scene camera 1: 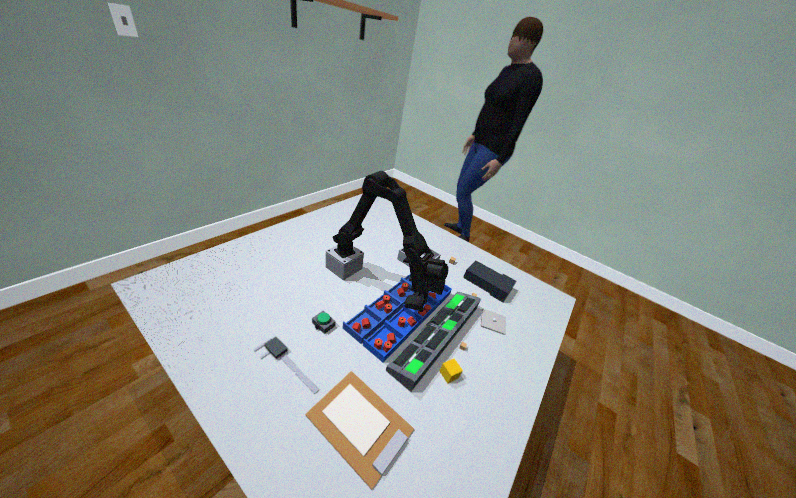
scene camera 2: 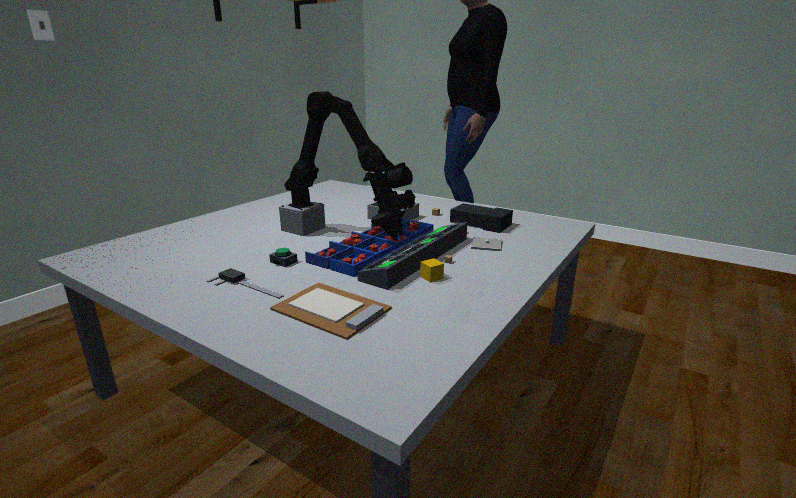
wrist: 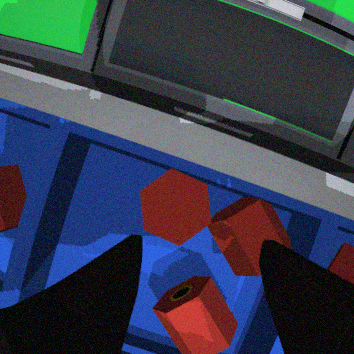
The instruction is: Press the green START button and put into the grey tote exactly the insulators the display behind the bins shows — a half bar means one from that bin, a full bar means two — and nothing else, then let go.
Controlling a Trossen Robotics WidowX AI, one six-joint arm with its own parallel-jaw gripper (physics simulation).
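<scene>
The green START button (scene camera 1: 323,318) (scene camera 2: 282,252) stands on a dark base left of the blue bins (scene camera 1: 374,347) (scene camera 2: 343,268) (wrist: 107,180), which hold red insulators. The display (scene camera 1: 405,375) (scene camera 2: 375,276) (wrist: 220,60) behind them shows several green bars of differing size. My gripper (scene camera 1: 415,304) (scene camera 2: 394,235) (wrist: 201,248) is half open and empty, low over a display-side bin. In the wrist view, one upright insulator (wrist: 176,207) and a lying one (wrist: 197,317) show between the finger lines; another insulator (wrist: 250,237) is partly behind the right finger. The grey tote (scene camera 1: 403,256) (scene camera 2: 372,211) is mostly hidden by the arm; its inside cannot be seen.
A yellow cube (scene camera 1: 451,370) (scene camera 2: 432,270) and small tan blocks are beyond the display. A dark box (scene camera 1: 490,280) (scene camera 2: 481,217) and a flat grey plate (scene camera 1: 493,322) (scene camera 2: 487,243) lie farther right. A caliper (scene camera 1: 276,347) (scene camera 2: 231,274) and clipboard (scene camera 1: 319,412) (scene camera 2: 283,307) are near the front.
</scene>
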